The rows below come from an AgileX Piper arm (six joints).
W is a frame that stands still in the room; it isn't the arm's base.
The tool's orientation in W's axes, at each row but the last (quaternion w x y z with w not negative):
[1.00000 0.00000 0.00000 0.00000]
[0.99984 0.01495 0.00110 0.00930]
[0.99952 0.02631 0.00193 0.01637]
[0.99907 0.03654 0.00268 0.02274]
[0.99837 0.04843 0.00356 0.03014]
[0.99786 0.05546 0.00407 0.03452]
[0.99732 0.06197 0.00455 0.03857]
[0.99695 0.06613 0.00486 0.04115]
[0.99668 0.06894 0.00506 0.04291]
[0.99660 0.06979 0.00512 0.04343]
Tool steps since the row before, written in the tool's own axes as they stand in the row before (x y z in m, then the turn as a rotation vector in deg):
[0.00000 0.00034 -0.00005 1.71 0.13 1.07]
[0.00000 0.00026 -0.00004 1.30 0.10 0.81]
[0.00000 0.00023 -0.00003 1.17 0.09 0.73]
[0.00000 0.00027 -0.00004 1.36 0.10 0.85]
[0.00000 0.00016 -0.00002 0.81 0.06 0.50]
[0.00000 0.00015 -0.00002 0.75 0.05 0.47]
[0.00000 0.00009 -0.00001 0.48 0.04 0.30]
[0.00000 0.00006 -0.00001 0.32 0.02 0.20]
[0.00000 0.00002 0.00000 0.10 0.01 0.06]
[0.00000 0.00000 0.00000 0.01 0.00 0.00]
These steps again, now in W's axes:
[0.00000 0.00034 -0.00005 1.71 0.13 1.07]
[0.00000 0.00026 -0.00003 1.30 0.10 0.81]
[-0.00001 0.00023 -0.00002 1.17 0.09 0.73]
[-0.00001 0.00027 -0.00002 1.36 0.10 0.85]
[-0.00001 0.00016 0.00000 0.81 0.06 0.50]
[-0.00001 0.00015 0.00000 0.75 0.05 0.47]
[-0.00001 0.00009 0.00000 0.48 0.04 0.30]
[-0.00001 0.00006 0.00000 0.32 0.02 0.20]
[0.00000 0.00002 0.00000 0.10 0.01 0.06]
[0.00000 0.00000 0.00000 0.01 0.00 0.00]

